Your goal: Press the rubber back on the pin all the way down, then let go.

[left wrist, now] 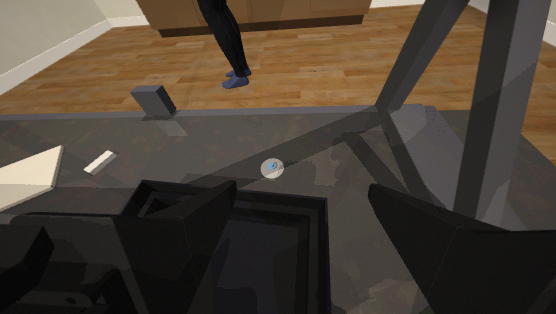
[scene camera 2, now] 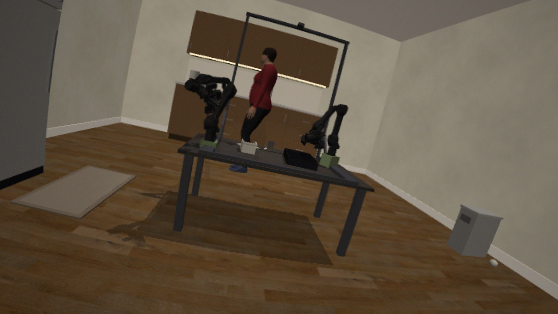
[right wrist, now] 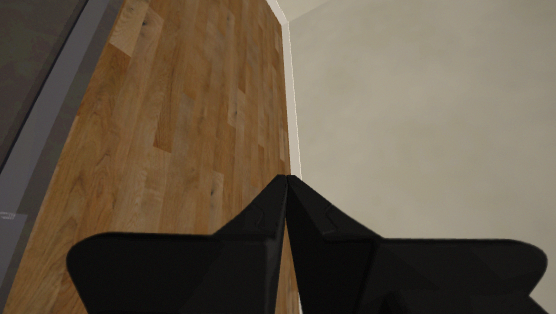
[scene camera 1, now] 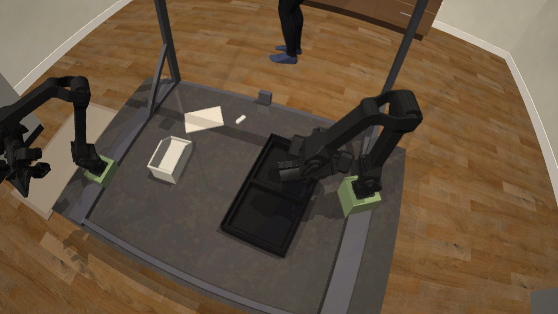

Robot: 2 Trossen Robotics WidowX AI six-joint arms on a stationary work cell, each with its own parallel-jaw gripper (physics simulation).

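Frame: origin at the left arm's base, x right, y back, z down, level; metres.
Seen in the pictures: left gripper, between the fingertips: (left wrist: pixel 301 188) (scene camera 2: pixel 308 146); right gripper, between the fingertips: (scene camera 2: pixel 219 106) (right wrist: pixel 285 183) (scene camera 1: pixel 26 197); left arm's base, origin of its link: (scene camera 2: pixel 331 155) (scene camera 1: pixel 363 188); right arm's base, origin of its link: (scene camera 2: pixel 209 140) (scene camera 1: pixel 98 167).
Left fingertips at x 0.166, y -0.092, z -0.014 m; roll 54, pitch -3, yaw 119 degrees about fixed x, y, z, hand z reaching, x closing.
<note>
Pixels of each thing's top centre, then the offset from my left fingertips to it. "spot": a spot on its surface instead.
- small round pale disc, centre of its top: (left wrist: pixel 271 165) dy +0.009, dx +0.088, dz +0.098 m
- tiny blue piece, centre of its top: (left wrist: pixel 271 164) dy +0.009, dx +0.088, dz +0.095 m
- black tray, centre of its top: (scene camera 1: pixel 277 188) (scene camera 2: pixel 300 155) dy -0.160, dx -0.094, dz +0.057 m
- white open box, a spot on its surface: (scene camera 1: pixel 175 155) spot: dy -0.492, dx +0.108, dz +0.095 m
- flat cream panel, centre of its top: (scene camera 1: pixel 203 118) dy -0.381, dx +0.267, dz +0.103 m
- small white bar, centre of its top: (left wrist: pixel 98 160) (scene camera 1: pixel 240 119) dy -0.235, dx +0.236, dz +0.099 m
- grey block, centre of its top: (left wrist: pixel 145 88) (scene camera 1: pixel 265 92) dy -0.128, dx +0.317, dz +0.050 m
The pin shows in the left wrist view as a small round pale disc (left wrist: pixel 278 173) with a tiny blue piece (left wrist: pixel 272 166) at its middle, which looks like the rubber back. It lies on the table just beyond the far edge of the black tray (scene camera 1: pixel 252 180) (left wrist: pixel 327 250). How far down the rubber sits is too small to tell. My left gripper (scene camera 1: pixel 322 141) (left wrist: pixel 301 188) is open and empty, above the tray's far end; the pin appears between its fingertips, beyond them and untouched. My right gripper (scene camera 1: pixel 25 193) (right wrist: pixel 285 183) is shut and empty, out past the table's left side.
A white open box (scene camera 1: pixel 175 155) (scene camera 2: pixel 248 148) stands left of the tray. A flat cream panel (scene camera 1: pixel 203 119) (left wrist: pixel 35 172) and a small white bar (scene camera 1: pixel 240 119) (left wrist: pixel 100 162) lie farther back. A grey block (scene camera 1: pixel 265 97) (left wrist: pixel 154 100) stands at the far edge. Frame posts rise at both sides.
</note>
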